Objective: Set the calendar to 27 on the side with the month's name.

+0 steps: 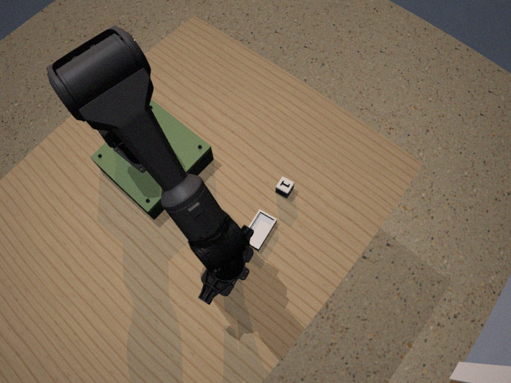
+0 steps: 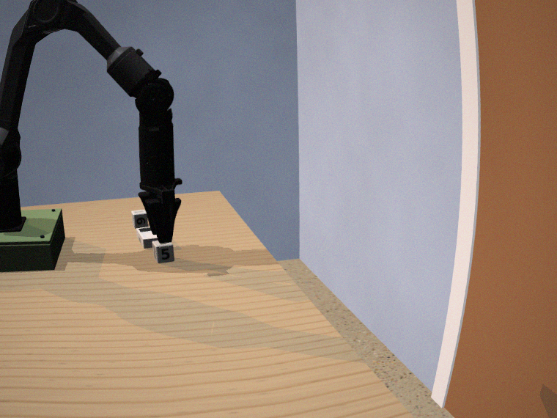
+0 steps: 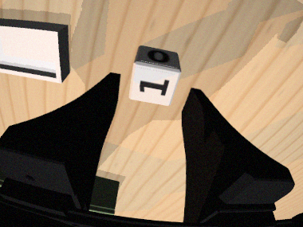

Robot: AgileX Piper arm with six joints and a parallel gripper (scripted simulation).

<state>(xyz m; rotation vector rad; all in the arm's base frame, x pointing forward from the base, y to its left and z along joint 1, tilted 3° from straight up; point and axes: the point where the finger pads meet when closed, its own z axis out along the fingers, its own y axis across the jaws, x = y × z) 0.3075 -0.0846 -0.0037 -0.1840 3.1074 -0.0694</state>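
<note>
Now: hand 11 cm to the right of the white tray, 3 cm above it and 1 cm past it.
</note>
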